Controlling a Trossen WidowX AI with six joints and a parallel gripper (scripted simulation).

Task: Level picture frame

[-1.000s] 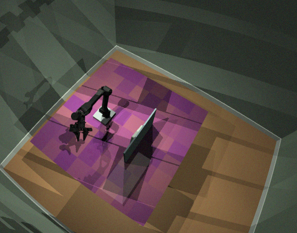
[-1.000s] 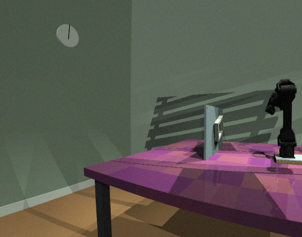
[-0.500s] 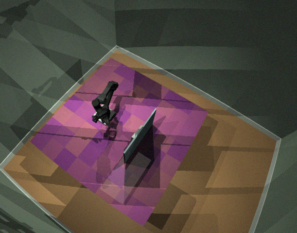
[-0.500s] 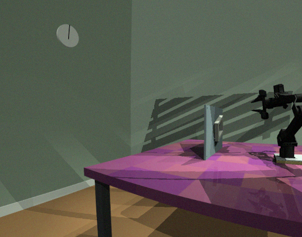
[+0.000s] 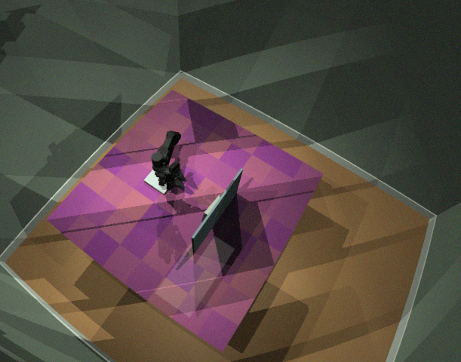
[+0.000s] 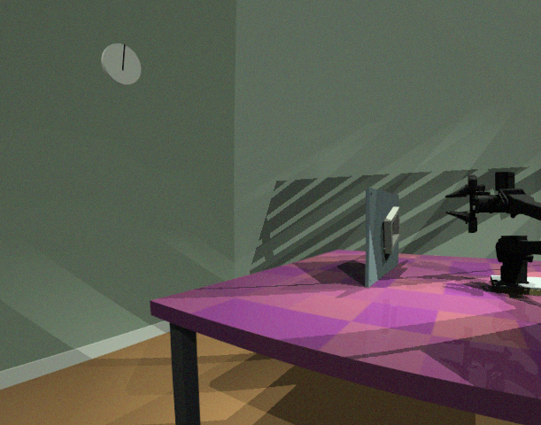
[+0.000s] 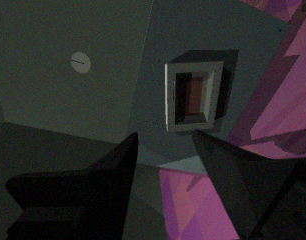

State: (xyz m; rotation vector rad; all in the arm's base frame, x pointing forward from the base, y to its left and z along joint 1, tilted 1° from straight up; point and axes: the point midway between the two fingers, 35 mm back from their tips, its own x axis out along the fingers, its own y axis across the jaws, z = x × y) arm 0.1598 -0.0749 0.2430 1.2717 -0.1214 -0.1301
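Now: gripper tip 19 cm short of the picture frame, 9 cm above it and 4 cm to the left of it. The rest, counted from my gripper tip: wall panel 20 cm ahead, 11 cm below, 3 cm to the right.
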